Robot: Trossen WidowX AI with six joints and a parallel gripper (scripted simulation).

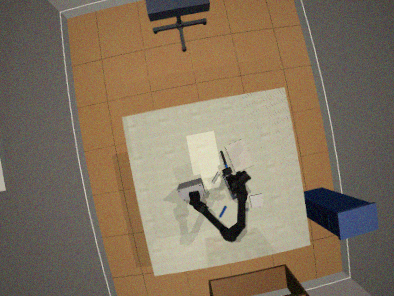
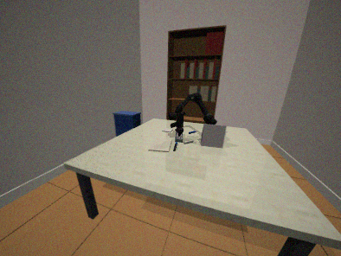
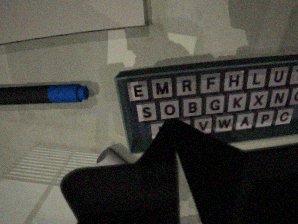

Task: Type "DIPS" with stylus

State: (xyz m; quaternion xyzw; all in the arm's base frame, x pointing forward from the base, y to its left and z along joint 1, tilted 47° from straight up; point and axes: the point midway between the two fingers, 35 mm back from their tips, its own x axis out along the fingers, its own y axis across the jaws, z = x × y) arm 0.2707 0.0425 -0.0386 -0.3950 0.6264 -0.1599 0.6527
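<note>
Right now my gripper tip is 90 mm past the blue stylus, 280 mm to the left of it and 30 mm above it. From my gripper tip the other things lie so: notebook: 110 mm ahead, 160 mm to the left, 40 mm below; blue-capped pen: 10 mm behind, 110 mm to the left, 30 mm below.
</note>
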